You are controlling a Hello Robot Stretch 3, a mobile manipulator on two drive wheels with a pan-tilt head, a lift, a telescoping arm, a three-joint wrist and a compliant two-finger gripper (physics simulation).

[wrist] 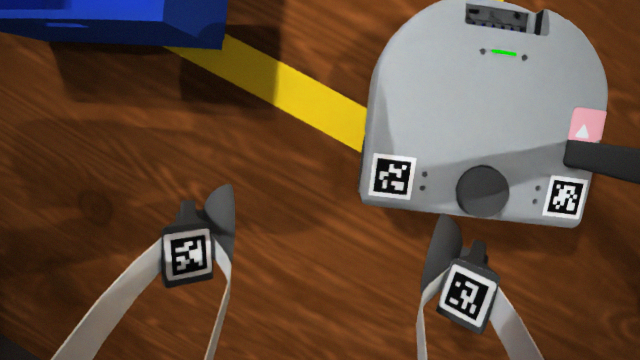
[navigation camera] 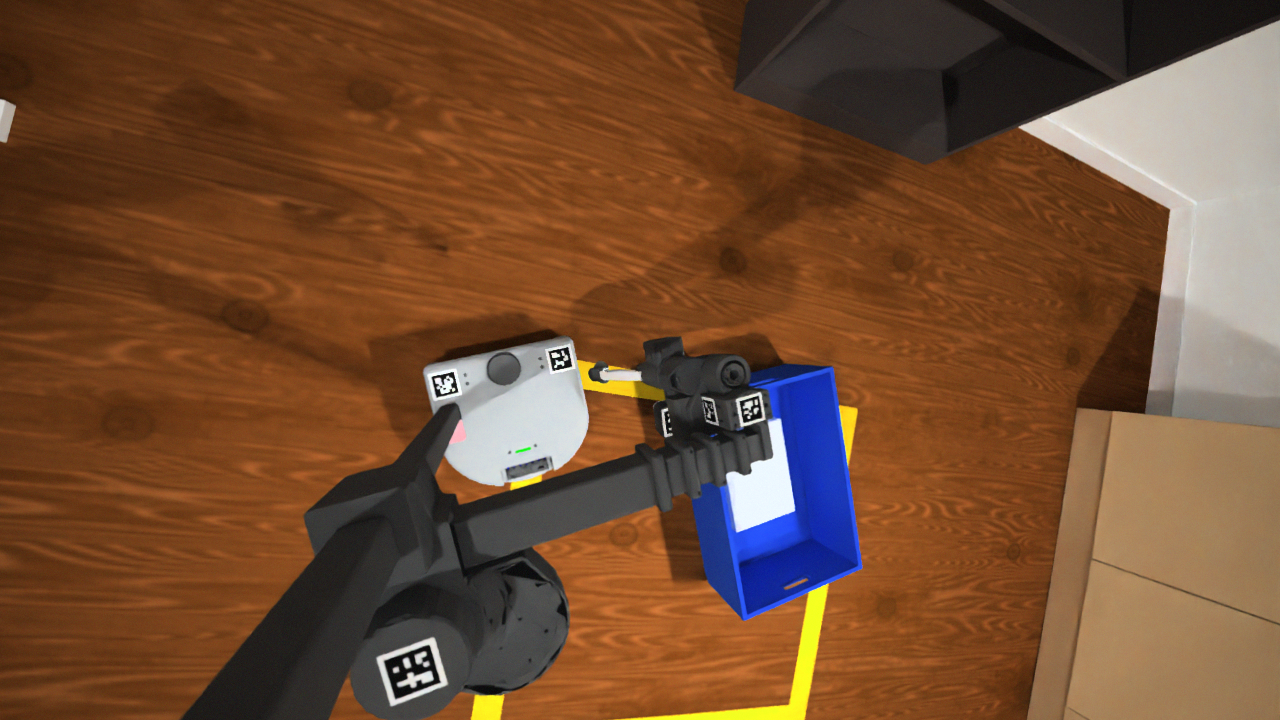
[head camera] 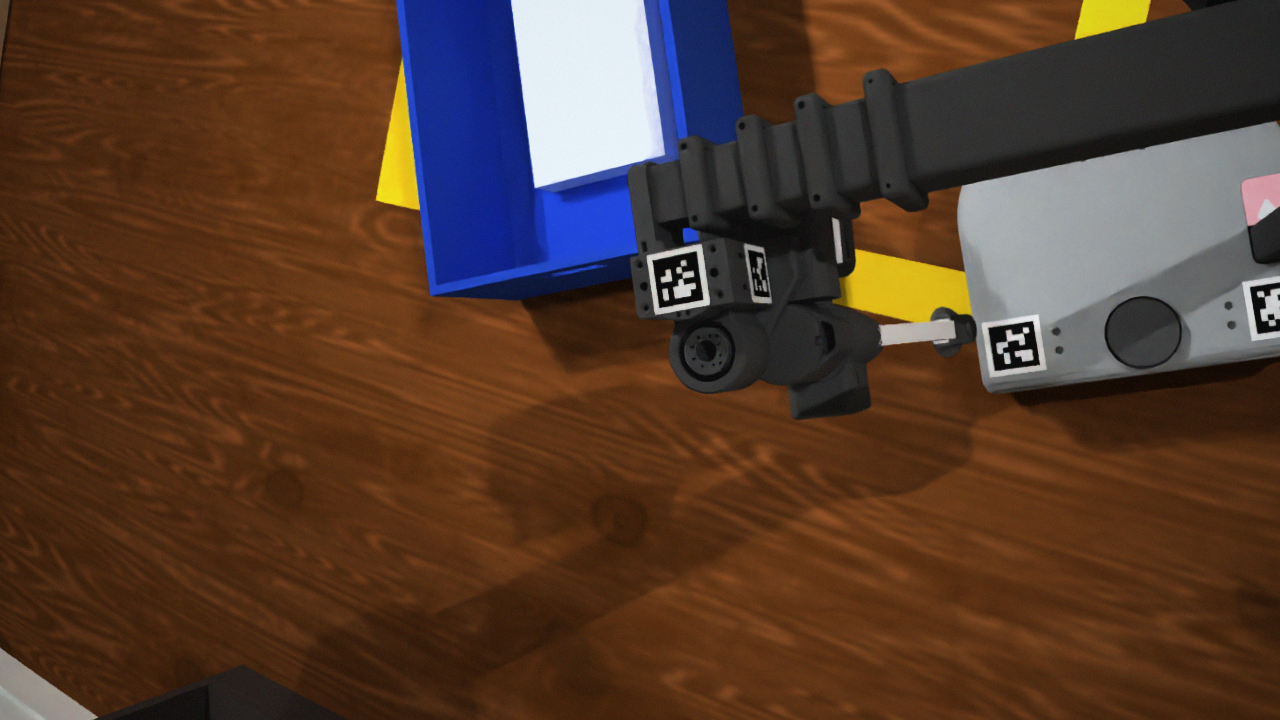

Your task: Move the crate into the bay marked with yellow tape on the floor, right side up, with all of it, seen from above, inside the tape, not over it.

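Seen in the pictures: gripper, between the fingertips: (wrist: 331, 227) (navigation camera: 627, 365); robot's base, origin of its link: (wrist: 450, 170) (navigation camera: 503, 367) (head camera: 1137, 329).
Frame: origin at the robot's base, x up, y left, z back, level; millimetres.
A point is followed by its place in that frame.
The blue crate (head camera: 474, 134) {x 86, y -833, z 426 mm} (navigation camera: 827, 465) {x 148, y -832, z 482 mm} (wrist: 125, 34) {x 115, y -575, z 178 mm} stands right side up, with a white block (head camera: 590, 89) {x 71, y -639, z 444 mm} (navigation camera: 760, 483) {x 71, y -644, z 501 mm} inside. In the navigation camera view it lies across the right side and the upper right corner of the yellow tape (head camera: 904, 291) {x 0, y -268, z 92 mm} (navigation camera: 810, 653) {x 0, y -760, z 1175 mm} (wrist: 320, 107) {x 0, y -254, z 88 mm}, and a tape corner shows past its outer side. My gripper (head camera: 950, 331) (navigation camera: 599, 373) (wrist: 331, 227) {x 467, y -204, z 22 mm} is open and empty, off the crate's end and apart from it, beside my base. My arm and wrist hide part of the crate in the head and navigation camera views.
My base (head camera: 1074, 232) {x 160, y -50, z 111 mm} (navigation camera: 510, 420) {x 160, y 12, z 115 mm} (wrist: 480, 90) {x 160, y -26, z 135 mm} stands over the tape, beside the crate. A dark open shelf unit (head camera: 259, 694) {x 55, y -1487, z -429 mm} (navigation camera: 1038, 107) {x 378, y -1576, z -420 mm} is at the upper right in the navigation camera view. A tan cabinet (navigation camera: 1181, 501) {x 384, y -2125, z 959 mm} and a white wall (navigation camera: 1235, 268) {x 236, y -3076, z 246 mm} are at the right.
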